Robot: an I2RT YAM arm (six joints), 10 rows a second.
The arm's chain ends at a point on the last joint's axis. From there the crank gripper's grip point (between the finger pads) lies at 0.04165 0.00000 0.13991 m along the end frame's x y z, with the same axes.
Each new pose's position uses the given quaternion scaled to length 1; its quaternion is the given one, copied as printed.
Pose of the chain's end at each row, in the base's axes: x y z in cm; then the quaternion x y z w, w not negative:
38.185 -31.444 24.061 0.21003 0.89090 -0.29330 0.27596
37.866 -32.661 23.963 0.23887 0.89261 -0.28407 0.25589
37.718 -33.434 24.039 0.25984 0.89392 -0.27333 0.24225
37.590 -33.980 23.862 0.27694 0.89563 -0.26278 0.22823
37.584 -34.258 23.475 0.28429 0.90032 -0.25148 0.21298
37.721 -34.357 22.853 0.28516 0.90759 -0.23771 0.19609
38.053 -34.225 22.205 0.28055 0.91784 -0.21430 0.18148
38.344 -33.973 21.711 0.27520 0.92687 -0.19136 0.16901
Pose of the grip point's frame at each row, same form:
40.178 -39.493 12.047 0.21003 0.89090 -0.29330 0.27596
39.214 -40.296 11.594 0.23887 0.89261 -0.28407 0.25589
38.676 -40.649 11.385 0.25984 0.89392 -0.27333 0.24225
38.181 -40.768 10.952 0.27694 0.89563 -0.26278 0.22823
37.835 -40.602 10.330 0.28429 0.90032 -0.25148 0.21298
37.637 -40.191 9.472 0.28516 0.90759 -0.23771 0.19609
37.797 -39.333 8.532 0.28055 0.91784 -0.21430 0.18148
37.958 -38.382 7.800 0.27520 0.92687 -0.19136 0.16901

